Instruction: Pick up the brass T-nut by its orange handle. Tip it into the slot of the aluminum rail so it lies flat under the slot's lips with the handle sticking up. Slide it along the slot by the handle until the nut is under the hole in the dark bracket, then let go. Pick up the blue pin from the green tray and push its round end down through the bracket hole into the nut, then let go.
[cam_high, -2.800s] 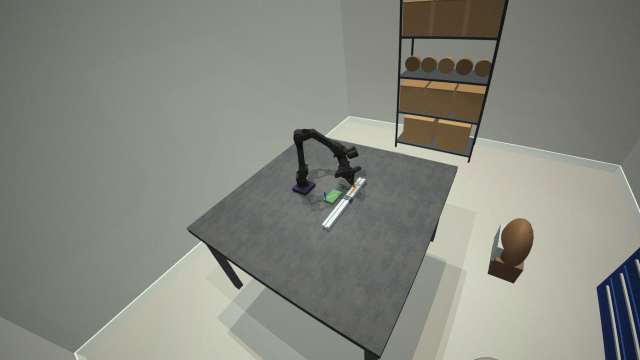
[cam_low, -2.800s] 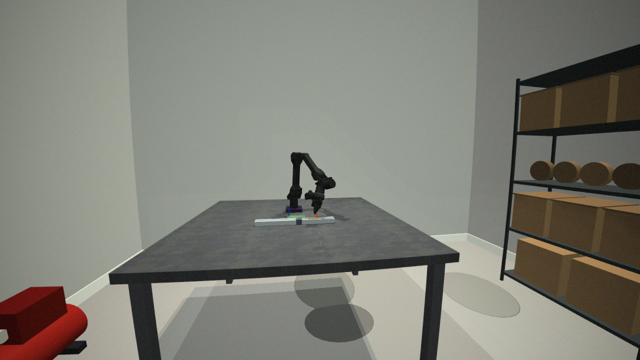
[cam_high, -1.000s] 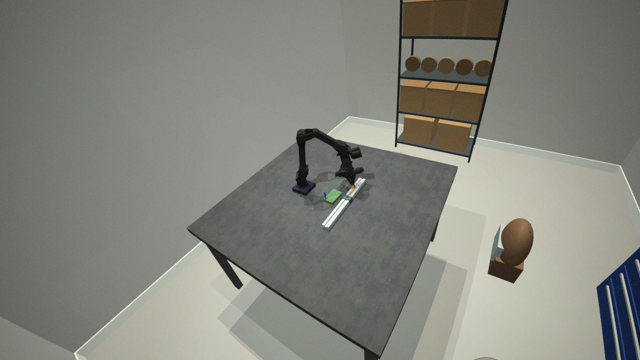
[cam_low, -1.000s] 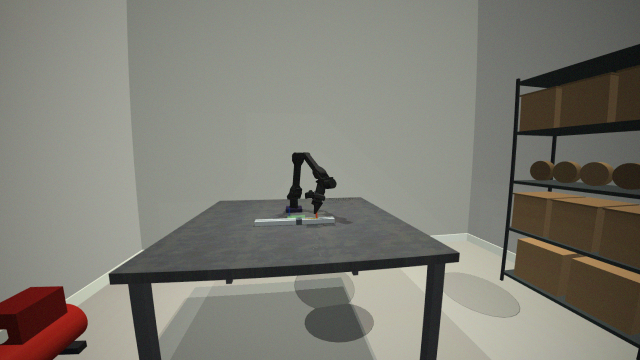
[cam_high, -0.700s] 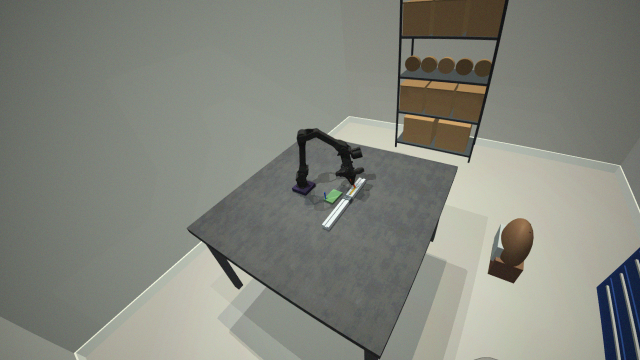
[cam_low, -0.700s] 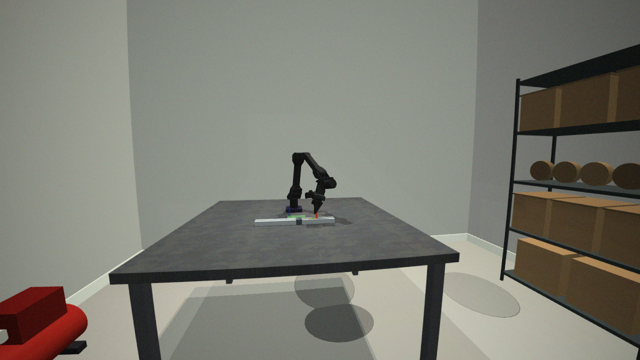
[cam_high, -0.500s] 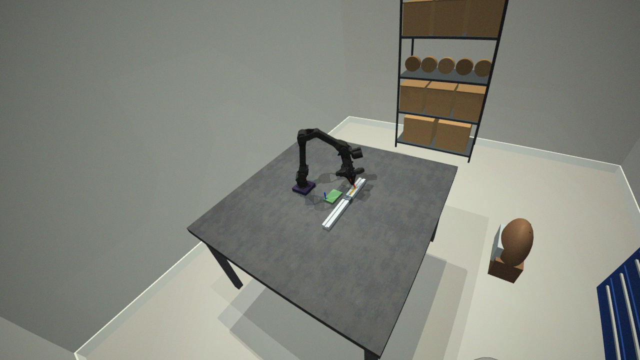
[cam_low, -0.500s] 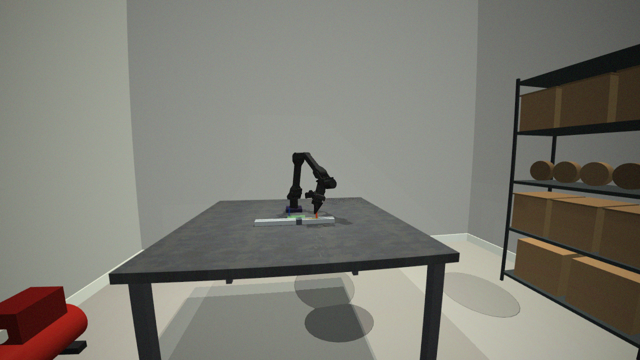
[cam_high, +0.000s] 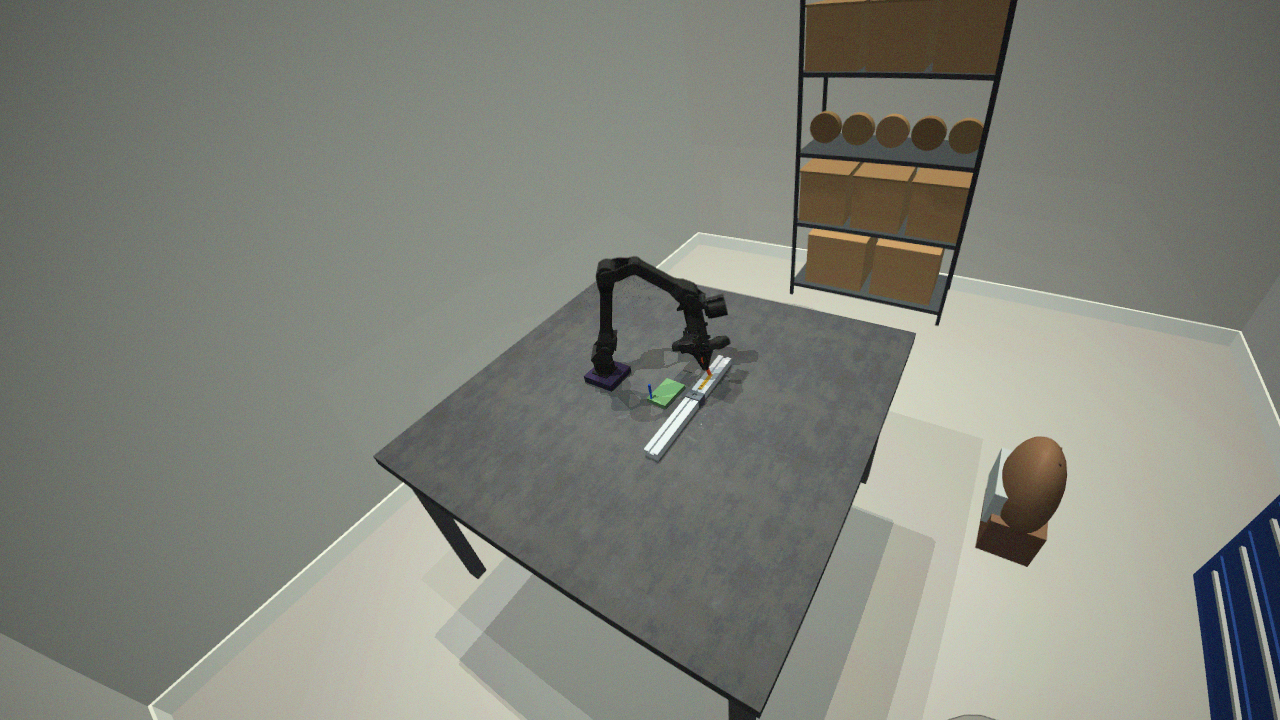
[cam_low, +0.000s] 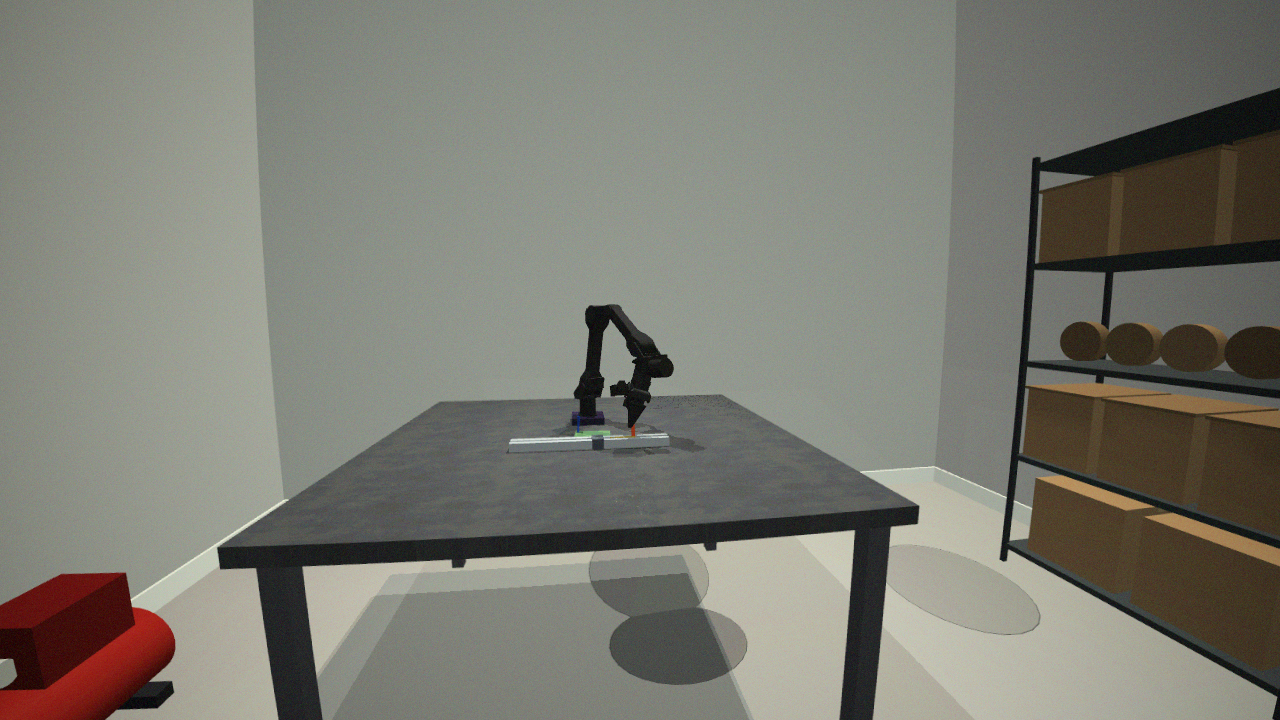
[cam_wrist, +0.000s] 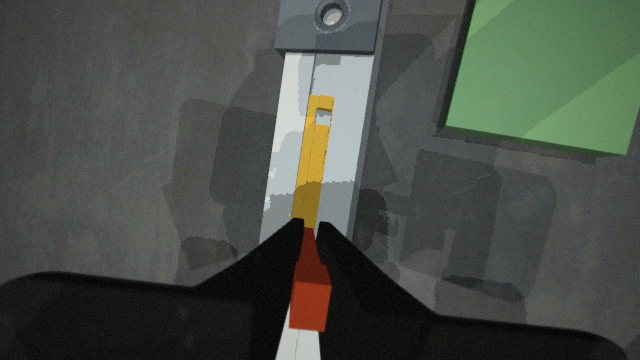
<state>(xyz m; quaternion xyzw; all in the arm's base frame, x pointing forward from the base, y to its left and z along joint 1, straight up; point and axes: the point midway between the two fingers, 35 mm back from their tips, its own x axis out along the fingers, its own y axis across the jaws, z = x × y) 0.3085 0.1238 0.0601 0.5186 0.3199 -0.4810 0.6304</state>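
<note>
Right now the blue pin is 15 cm to the right of my gripper tip, 11 cm behind it and 2 cm below it. From my gripper tip the other things lie so: green tray 13 cm to the right, 10 cm behind, 4 cm below.
</note>
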